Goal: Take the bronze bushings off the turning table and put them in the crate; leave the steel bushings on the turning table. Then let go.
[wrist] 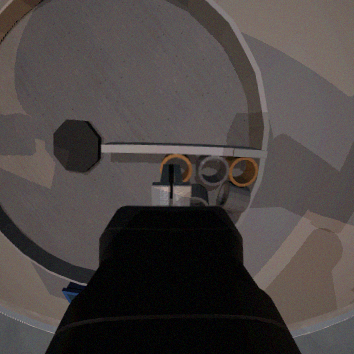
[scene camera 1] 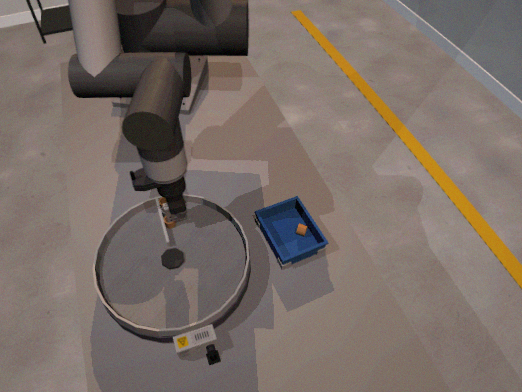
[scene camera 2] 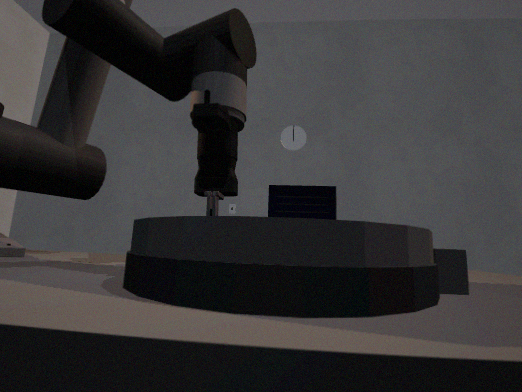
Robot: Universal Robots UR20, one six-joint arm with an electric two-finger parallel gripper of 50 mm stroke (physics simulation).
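Frame: origin at the arm's base, x left, y ahead, z down, level; millimetres.
Seen in the pictures: gripper, fingertip midpoint: (wrist: 170,174) (scene camera 1: 171,219).
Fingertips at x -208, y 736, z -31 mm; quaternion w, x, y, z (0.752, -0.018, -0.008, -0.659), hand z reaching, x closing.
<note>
A point is followed by its place in that frame.
One bronze bushing (scene camera 1: 301,229) @(x 126, y 918, z 12 mm) lies in the blue crate (scene camera 1: 301,256) @(x 81, y 991, z 23 mm) (wrist: 74,292) @(x 20, y 960, z -3 mm). On the turning table (scene camera 1: 247,250) @(x -61, y 929, z -32 mm) (scene camera 2: 280,242) @(x -459, y 823, z -11 mm) (wrist: 255,85) @(x -288, y 644, z -29 mm), a bronze bushing (wrist: 190,170) @(x -210, y 716, z -32 mm) stands on end against the bar, partly behind my fingertips. A steel bushing (wrist: 200,171) @(x -208, y 706, z -32 mm) stands beside it, and another bronze bushing (wrist: 256,172) @(x -201, y 647, z -32 mm) stands near the rim. A steel bushing (wrist: 235,196) @(x -179, y 672, z -37 mm) lies on its side below these; another steel bushing (wrist: 201,194) @(x -183, y 707, z -32 mm) is mostly hidden by the gripper. My gripper (scene camera 2: 212,209) (wrist: 170,174) @(x -208, y 736, z -31 mm) is shut and empty, its fingertips overlapping the near bronze bushing in the wrist view.
A light straight bar (scene camera 1: 165,234) @(x -241, y 776, z -32 mm) (wrist: 150,148) @(x -237, y 752, z -32 mm) runs from near the dark hub (scene camera 1: 173,258) @(x -248, y 848, z -15 mm) (wrist: 77,145) @(x -250, y 840, z -14 mm) to the raised rim, beside the bushings. A labelled box (scene camera 1: 194,338) @(x -284, y 1077, z -12 mm) is at the table's outer edge, with a small black device (scene camera 1: 213,354) @(x -258, y 1124, z 21 mm) beside it.
</note>
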